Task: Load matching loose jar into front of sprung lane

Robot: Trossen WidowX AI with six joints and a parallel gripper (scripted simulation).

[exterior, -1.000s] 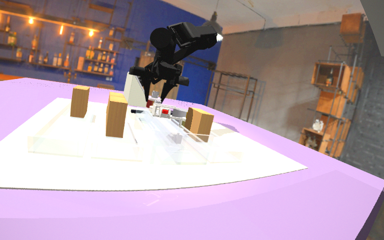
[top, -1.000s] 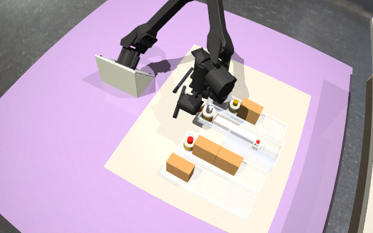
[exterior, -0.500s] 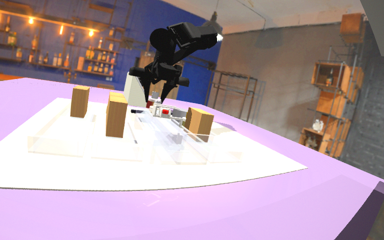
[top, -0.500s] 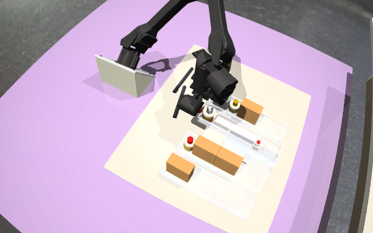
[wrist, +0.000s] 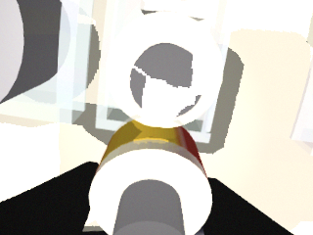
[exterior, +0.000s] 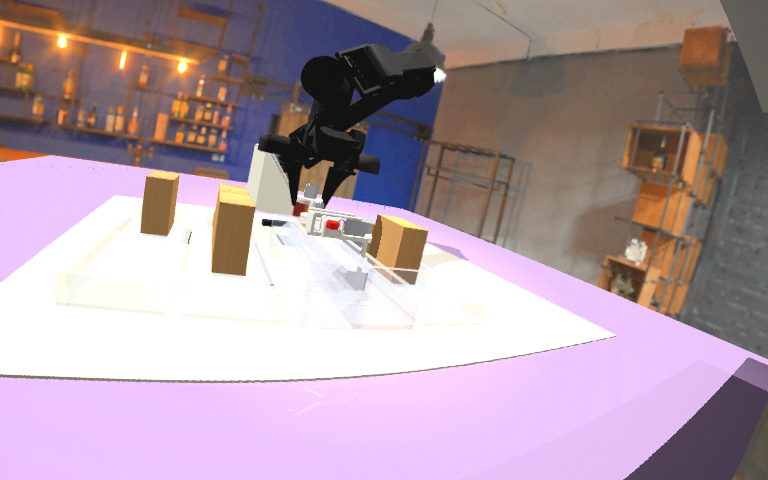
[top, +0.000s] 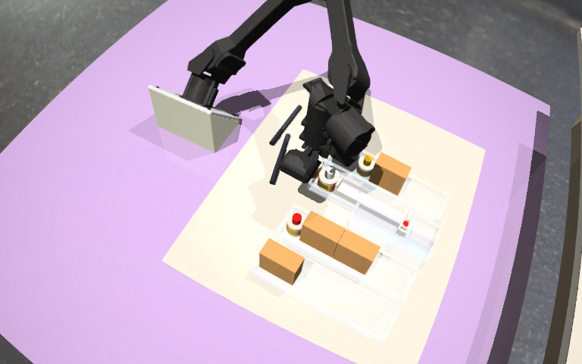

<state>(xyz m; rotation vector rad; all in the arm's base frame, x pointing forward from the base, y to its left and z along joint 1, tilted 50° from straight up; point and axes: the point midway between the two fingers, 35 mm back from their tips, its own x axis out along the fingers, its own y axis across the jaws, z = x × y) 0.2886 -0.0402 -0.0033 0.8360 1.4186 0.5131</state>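
The grey cylinder is 7 cm to the left of my gripper tip, 6 cm ahead of it and 2 cm below it. Also, from my gripper tip: red-capped jar: 13 cm to the right, 2 cm below, 2 cm ahead; then clear sprung lane: 18 cm ahead, 5 cm to the right, 3 cm below.
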